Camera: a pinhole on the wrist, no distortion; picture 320 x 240 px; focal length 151.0 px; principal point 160.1 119.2 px. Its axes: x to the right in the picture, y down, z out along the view. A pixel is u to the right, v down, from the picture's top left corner.
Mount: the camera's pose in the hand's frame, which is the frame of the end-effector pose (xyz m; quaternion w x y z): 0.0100 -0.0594 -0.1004 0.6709 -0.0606 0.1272 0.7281
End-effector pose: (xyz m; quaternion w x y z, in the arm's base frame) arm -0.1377 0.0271 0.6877 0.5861 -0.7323 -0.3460 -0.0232
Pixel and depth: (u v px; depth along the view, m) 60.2 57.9 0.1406
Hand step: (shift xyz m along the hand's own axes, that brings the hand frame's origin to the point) 0.0868 -0.1075 0.0528
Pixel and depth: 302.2 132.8 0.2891
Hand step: -0.0172 0.2775 0.1095
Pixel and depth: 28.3 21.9 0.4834
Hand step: 0.3980 -0.3152 0.4407
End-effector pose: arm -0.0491 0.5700 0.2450 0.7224 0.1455 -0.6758 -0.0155
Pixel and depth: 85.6 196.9 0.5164
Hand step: -0.1875 -0.1847 0.4891
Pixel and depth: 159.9 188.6 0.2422
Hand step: -0.0805 -0.0027 0.1438
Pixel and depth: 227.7 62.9 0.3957
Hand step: 0.1726 0.2263 0.2184
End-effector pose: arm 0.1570 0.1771 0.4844 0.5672 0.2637 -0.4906 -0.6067
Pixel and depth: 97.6 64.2 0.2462
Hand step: 0.1287 -0.0857 0.1531
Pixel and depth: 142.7 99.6 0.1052
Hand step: 0.0333 -0.0421 0.0023
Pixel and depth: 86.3 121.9 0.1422
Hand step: 0.0256 -0.0885 0.0544
